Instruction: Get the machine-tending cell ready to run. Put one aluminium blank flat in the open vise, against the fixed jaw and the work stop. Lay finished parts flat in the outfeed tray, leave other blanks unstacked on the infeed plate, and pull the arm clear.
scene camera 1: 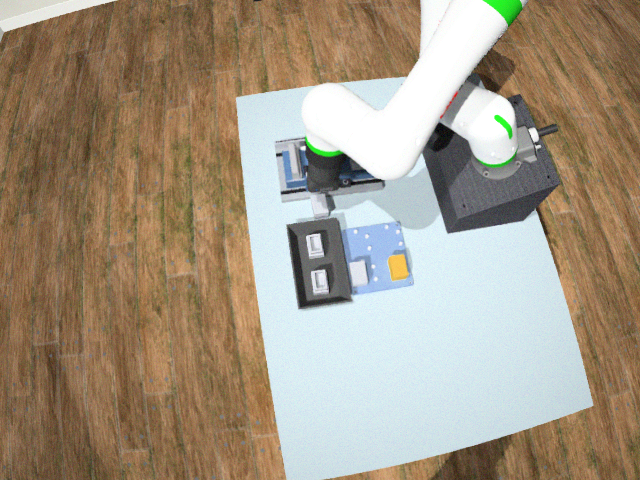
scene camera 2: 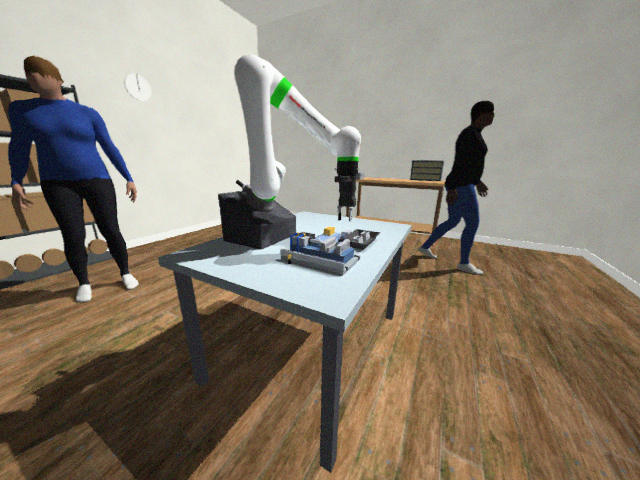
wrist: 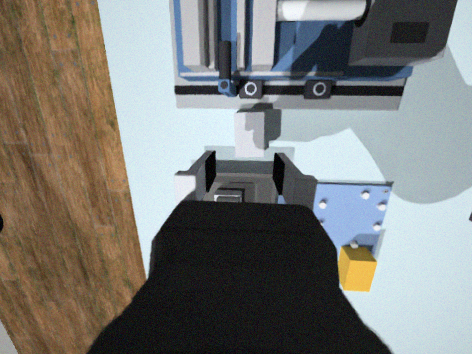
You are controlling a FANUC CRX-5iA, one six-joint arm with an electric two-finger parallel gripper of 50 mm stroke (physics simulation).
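Places are measured from the arm's base along level axes (x ahead, y left, z up), in millimetres.
Pixels of known places: gripper, fingertip midpoint: [scene camera 1: 319, 187] [scene camera 2: 344, 220] [wrist: 244, 164]; arm's base at its link origin: [scene camera 1: 497, 156] [scene camera 2: 260, 204].
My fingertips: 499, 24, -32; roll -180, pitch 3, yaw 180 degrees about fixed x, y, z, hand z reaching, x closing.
For each thing: its middle in the pictures, then the offset to it from my fingertips, as dx, dy, dz. "spot": a spot on its surface instead.
- vise at the middle of its body: [wrist: 293, 17] [scene camera 1: 328, 160] [scene camera 2: 321, 249] -44, -141, -104
- work stop's black rod at the middle of its body: [wrist: 225, 61] +25, -88, -64
- grey blank at the middle of its body: [wrist: 249, 134] [scene camera 1: 319, 206] -1, -11, -136
- dark outfeed tray at a spot on its surface: [scene camera 1: 294, 268] spot: +91, +170, -112
- blue infeed plate at the middle of its body: [wrist: 325, 236] [scene camera 1: 376, 257] [scene camera 2: 333, 237] -137, +159, -150
- orange block at the middle of its body: [wrist: 355, 268] [scene camera 1: 397, 267] [scene camera 2: 329, 231] -185, +203, -128
My gripper [scene camera 2: 345, 213] [wrist: 244, 164] is open and empty, high above the table between the vise and outfeed tray. The vise [scene camera 2: 315, 259] [wrist: 325, 102] stands open. Its fixed jaw [wrist: 195, 35] is at the left, and the work stop's black rod [wrist: 225, 60] points into the gap. No blank shows in the visible part of the gap. A grey blank [scene camera 1: 320, 205] [wrist: 250, 135] lies on the table between vise and tray. Two finished parts [scene camera 1: 314, 245] [scene camera 1: 320, 281] lie apart in the dark outfeed tray [scene camera 1: 294, 268]. Another blank [scene camera 1: 358, 273] lies on the blue infeed plate [scene camera 1: 382, 248] [wrist: 345, 220].
An orange block [scene camera 1: 398, 267] [scene camera 2: 329, 230] [wrist: 357, 270] sits on the infeed plate's far side from the tray. White pins stand up from the plate. The arm covers part of the vise in scene camera 1. Two people [scene camera 2: 69, 139] [scene camera 2: 470, 155] are in the room beyond the table.
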